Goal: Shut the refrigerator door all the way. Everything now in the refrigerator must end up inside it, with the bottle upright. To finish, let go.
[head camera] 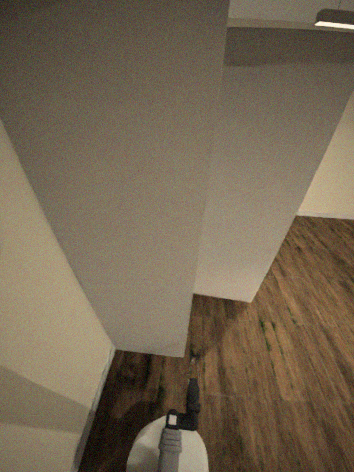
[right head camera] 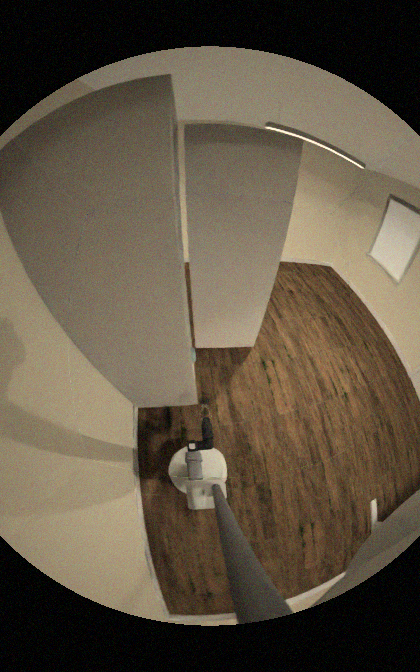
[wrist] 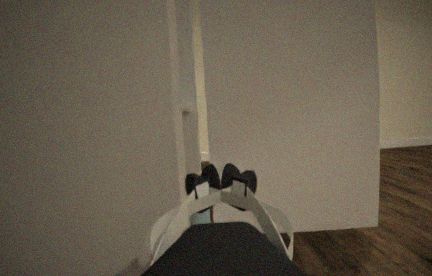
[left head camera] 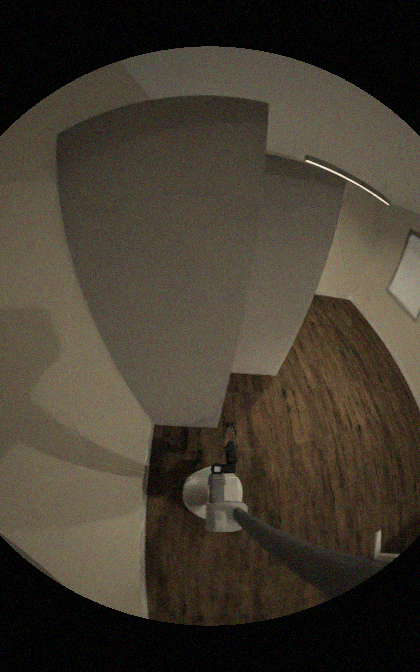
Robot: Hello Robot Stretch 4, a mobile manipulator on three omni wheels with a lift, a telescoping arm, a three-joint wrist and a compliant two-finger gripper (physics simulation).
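Frame: origin at the robot's base, x ahead, y left, z up, level; metres.
Where they show: gripper, fingertip midpoint: (head camera: 195,350) (wrist: 220,179).
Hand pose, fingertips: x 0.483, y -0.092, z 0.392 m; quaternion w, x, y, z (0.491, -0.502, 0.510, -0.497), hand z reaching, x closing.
After its pixels a point has its place.
The refrigerator body (head camera: 115,175) {y 0.219, x 0.560, z 1.365 m} (left head camera: 165,250) (right head camera: 100,250) (wrist: 80,125) {y 0.087, x 0.564, z 0.453 m} shows its tall grey side at the left. Its door (head camera: 250,200) {y -0.354, x 1.112, z 1.067 m} (left head camera: 290,280) (right head camera: 235,240) (wrist: 295,115) {y -0.358, x 1.112, z 0.438 m} stands open to the right, with a narrow gap beside the body's front edge in the wrist view. A sliver of a light-blue item (right head camera: 193,355) (wrist: 201,217) {y -0.033, x 0.924, z 0.178 m} shows at that edge; I cannot tell whether it is the bottle. The other contents are hidden. My gripper (head camera: 194,356) {y -0.092, x 0.483, z 0.392 m} (left head camera: 230,426) (right head camera: 205,401) (wrist: 220,179) {y -0.092, x 0.483, z 0.392 m} is shut with nothing held, near the body's front edge, on the near side of the door.
A beige wall (head camera: 40,300) {y 0.518, x 0.377, z 0.961 m} (left head camera: 90,400) (right head camera: 75,345) runs close along the left. The wooden floor (head camera: 310,325) {y -1.187, x 0.932, z -0.027 m} (left head camera: 340,400) (right head camera: 320,425) (wrist: 405,200) {y -1.025, x 1.435, z -0.027 m} extends to the right of the door. A lit ceiling lamp (left head camera: 347,177) (right head camera: 315,142) hangs above.
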